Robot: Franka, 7 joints.
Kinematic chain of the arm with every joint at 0, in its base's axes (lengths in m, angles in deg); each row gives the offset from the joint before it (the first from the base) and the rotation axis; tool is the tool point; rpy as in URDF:
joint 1: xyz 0 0 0.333 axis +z
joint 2: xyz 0 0 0 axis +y
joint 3: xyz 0 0 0.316 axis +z
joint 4: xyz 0.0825 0 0 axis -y
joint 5: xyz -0.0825 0 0.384 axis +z
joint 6: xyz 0 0 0 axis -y
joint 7: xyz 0.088 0 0 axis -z
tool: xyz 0 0 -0.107 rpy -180 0 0
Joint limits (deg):
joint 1: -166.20..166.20
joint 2: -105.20..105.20
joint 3: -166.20..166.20
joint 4: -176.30..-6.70
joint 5: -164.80..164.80
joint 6: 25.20..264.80
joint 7: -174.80..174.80
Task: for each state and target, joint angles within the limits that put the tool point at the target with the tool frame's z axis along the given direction. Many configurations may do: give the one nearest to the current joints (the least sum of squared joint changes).
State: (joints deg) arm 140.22 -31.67 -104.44 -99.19 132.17 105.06 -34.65
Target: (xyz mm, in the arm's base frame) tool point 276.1 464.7 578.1 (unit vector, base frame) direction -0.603 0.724 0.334
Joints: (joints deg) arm 130.86 -23.46 -70.71 -118.34 96.33 109.71 -34.65
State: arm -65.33 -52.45 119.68 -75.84 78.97 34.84 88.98
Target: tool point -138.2 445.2 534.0 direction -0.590 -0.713 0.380
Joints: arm -45.99 -5.57 134.78 -115.98 90.22 33.29 88.98
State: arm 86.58 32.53 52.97 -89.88 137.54 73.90 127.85
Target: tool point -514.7 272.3 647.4 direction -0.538 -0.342 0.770
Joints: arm 89.92 -0.91 55.52 -110.92 144.74 87.83 127.85
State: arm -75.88 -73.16 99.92 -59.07 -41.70 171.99 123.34
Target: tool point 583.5 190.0 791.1 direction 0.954 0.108 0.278
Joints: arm -109.54 -33.46 87.13 -75.98 -44.64 200.04 123.34
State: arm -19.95 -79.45 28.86 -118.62 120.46 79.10 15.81
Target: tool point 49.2 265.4 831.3 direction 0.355 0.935 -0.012
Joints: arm -33.89 -86.81 16.97 -125.06 109.61 94.81 15.81
